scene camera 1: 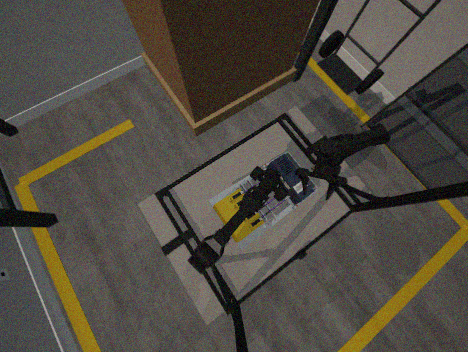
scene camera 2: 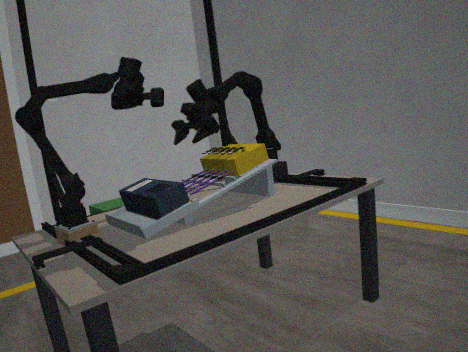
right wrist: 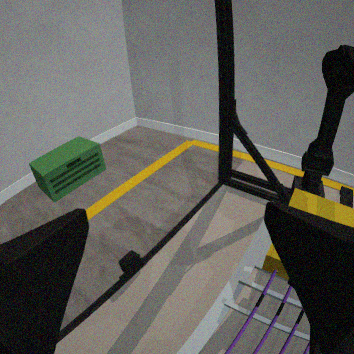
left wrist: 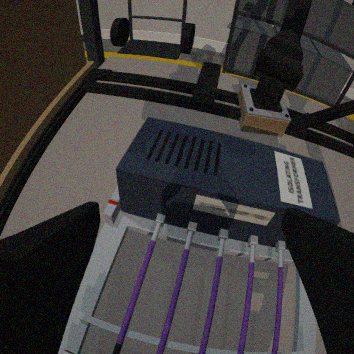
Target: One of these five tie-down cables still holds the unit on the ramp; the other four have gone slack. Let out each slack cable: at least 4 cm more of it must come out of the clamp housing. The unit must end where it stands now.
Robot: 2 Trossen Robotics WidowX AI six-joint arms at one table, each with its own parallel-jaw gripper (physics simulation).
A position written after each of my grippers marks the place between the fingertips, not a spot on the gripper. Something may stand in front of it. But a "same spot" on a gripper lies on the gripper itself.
My right gripper shows in scene camera 1, in scene camera 2 (146,104) and in the right wrist view; in the left wrist view it is out of frame. The same spot on my right gripper: (right wrist: 47,257) is (scene camera 1: 329,191).
